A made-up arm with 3 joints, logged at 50 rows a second.
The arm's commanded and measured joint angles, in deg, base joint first. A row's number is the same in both.
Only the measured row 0 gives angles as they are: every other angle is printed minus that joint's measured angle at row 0.
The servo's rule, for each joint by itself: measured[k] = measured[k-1] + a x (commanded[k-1-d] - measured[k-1]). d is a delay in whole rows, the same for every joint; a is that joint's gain. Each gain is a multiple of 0.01, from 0.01 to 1. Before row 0 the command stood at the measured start. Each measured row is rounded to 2 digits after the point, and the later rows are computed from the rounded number. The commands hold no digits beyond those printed.
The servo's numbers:
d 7
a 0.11 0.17 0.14
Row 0, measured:
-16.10, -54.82, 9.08
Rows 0 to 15, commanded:
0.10, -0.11, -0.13
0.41, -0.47, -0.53
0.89, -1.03, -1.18
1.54, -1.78, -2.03
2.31, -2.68, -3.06
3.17, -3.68, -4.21
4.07, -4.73, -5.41
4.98, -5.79, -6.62
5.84, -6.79, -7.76
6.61, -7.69, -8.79
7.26, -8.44, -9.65
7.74, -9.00, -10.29
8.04, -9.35, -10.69
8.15, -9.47, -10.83
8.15, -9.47, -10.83
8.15, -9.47, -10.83
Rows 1 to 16, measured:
0.00, 0.00, 0.00
0.00, 0.00, 0.00
0.00, 0.00, 0.00
0.00, 0.00, 0.00
0.00, 0.00, 0.00
0.00, 0.00, 0.00
0.00, 0.00, 0.00
0.01, -0.02, -0.02
0.05, -0.10, -0.09
0.14, -0.26, -0.24
0.29, -0.52, -0.49
0.51, -0.89, -0.85
0.80, -1.36, -1.32
1.16, -1.93, -1.89
1.58, -2.59, -2.55
2.05, -3.30, -3.28

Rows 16 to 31, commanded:
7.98, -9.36, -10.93
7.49, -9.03, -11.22
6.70, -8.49, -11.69
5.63, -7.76, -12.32
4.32, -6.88, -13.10
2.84, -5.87, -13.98
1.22, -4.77, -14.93
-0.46, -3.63, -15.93
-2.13, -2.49, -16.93
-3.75, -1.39, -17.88
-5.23, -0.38, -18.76
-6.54, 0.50, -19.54
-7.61, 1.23, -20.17
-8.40, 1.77, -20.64
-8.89, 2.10, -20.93
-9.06, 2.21, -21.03
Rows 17 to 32, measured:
2.55, -4.05, -4.05
3.07, -4.80, -4.83
3.58, -5.51, -5.59
4.07, -6.16, -6.30
4.52, -6.72, -6.93
4.92, -7.19, -7.48
5.28, -7.58, -7.95
5.58, -7.88, -8.37
5.79, -8.08, -8.77
5.89, -8.15, -9.18
5.86, -8.08, -9.62
5.69, -7.88, -10.11
5.38, -7.54, -10.65
4.92, -7.07, -11.25
4.33, -6.49, -11.91
3.62, -5.81, -12.61

